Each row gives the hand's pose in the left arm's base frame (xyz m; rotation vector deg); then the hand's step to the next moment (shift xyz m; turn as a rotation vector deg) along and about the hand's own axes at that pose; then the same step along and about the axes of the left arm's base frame.
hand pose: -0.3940 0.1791 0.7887 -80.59 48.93 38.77
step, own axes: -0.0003 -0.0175 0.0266 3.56 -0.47 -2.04
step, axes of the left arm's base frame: 0.0172 0.0252 0.0091 2.12 -2.37 -2.64
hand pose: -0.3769 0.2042 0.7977 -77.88 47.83 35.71
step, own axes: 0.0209 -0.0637 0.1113 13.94 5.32 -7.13
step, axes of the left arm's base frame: 0.0802 0.1000 0.0213 2.70 -7.49 -14.50
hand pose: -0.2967 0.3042 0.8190 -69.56 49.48 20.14
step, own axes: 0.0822 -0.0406 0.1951 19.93 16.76 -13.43
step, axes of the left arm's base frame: 0.1555 0.1484 -0.0159 -3.43 -10.51 -27.13
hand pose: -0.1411 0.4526 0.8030 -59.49 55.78 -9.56
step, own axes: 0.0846 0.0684 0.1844 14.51 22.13 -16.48
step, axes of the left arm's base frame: 0.1663 0.1107 -0.0771 -10.57 -6.69 -28.56
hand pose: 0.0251 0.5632 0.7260 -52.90 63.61 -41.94
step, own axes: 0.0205 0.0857 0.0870 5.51 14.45 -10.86
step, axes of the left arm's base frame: 0.0927 0.0417 -0.0707 -8.16 -0.98 -17.02
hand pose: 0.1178 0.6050 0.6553 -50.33 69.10 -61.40
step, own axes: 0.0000 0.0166 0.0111 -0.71 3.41 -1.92
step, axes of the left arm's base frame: 0.0137 0.0044 -0.0138 -1.34 1.68 -3.34
